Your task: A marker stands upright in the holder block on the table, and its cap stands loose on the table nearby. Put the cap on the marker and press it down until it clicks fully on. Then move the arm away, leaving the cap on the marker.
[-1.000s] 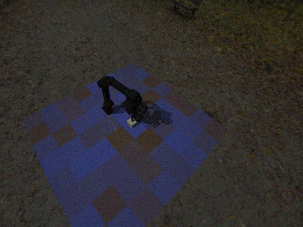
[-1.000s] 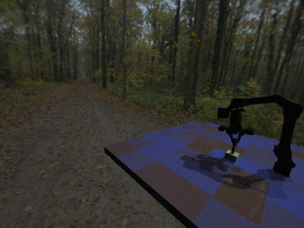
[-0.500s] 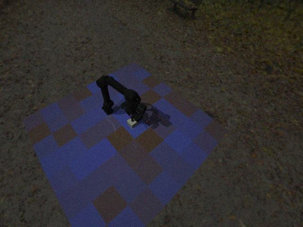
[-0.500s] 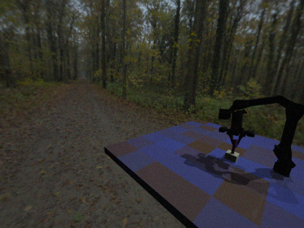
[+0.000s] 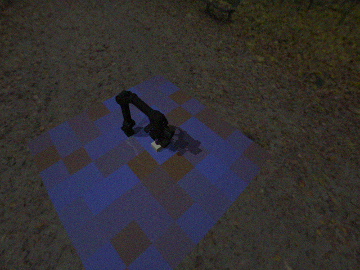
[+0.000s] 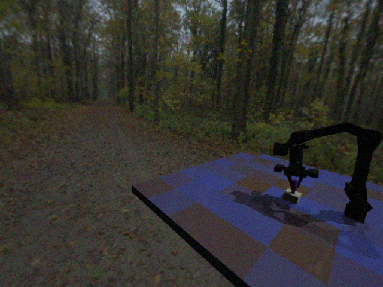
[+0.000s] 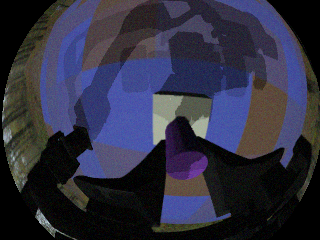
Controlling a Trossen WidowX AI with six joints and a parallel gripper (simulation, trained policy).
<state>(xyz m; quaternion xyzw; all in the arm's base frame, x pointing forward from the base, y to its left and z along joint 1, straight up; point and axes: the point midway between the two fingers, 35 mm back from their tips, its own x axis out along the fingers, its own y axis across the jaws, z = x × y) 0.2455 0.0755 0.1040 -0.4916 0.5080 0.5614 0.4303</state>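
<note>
The dark marker lies 1 cm to the left of my gripper tip. From my gripper tip the other things lie so: purple cap 1 cm above; then holder block 5 cm below, 1 cm to the left.
</note>
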